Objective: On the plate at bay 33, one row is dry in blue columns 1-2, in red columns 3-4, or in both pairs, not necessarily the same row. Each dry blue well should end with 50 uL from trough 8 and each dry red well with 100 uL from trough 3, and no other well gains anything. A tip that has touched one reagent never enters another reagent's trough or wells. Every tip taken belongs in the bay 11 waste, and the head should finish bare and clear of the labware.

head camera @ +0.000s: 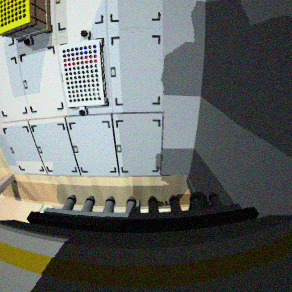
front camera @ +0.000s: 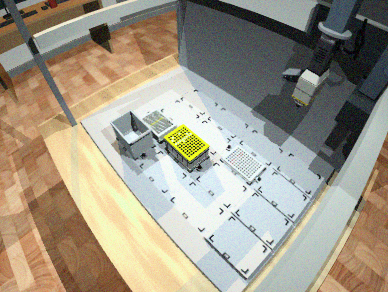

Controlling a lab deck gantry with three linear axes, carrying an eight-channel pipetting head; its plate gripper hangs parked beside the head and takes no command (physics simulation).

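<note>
The pipetting head (front camera: 309, 86) hangs high at the back right, clear of the labware. Its row of dark channels (head camera: 110, 204) shows low in the head view, with no tips visible on the ends. The parked plate gripper cannot be made out clearly, nor its fingers. The white well plate (front camera: 245, 162) (head camera: 83, 77) has blue wells in its first columns and red wells in the following ones; which wells are dry is too small to tell. The yellow tip rack (front camera: 186, 143) (head camera: 14, 16) stands left of the plate. The grey open waste bin (front camera: 132, 142) is at the far left.
A low trough rack (front camera: 159, 124) stands between the waste bin and the tip rack; its separate troughs are too blurred to tell apart. Small dark posts stand beside the plate and tip rack. Bay corner marks cover the deck. A pale rim and walls bound the deck.
</note>
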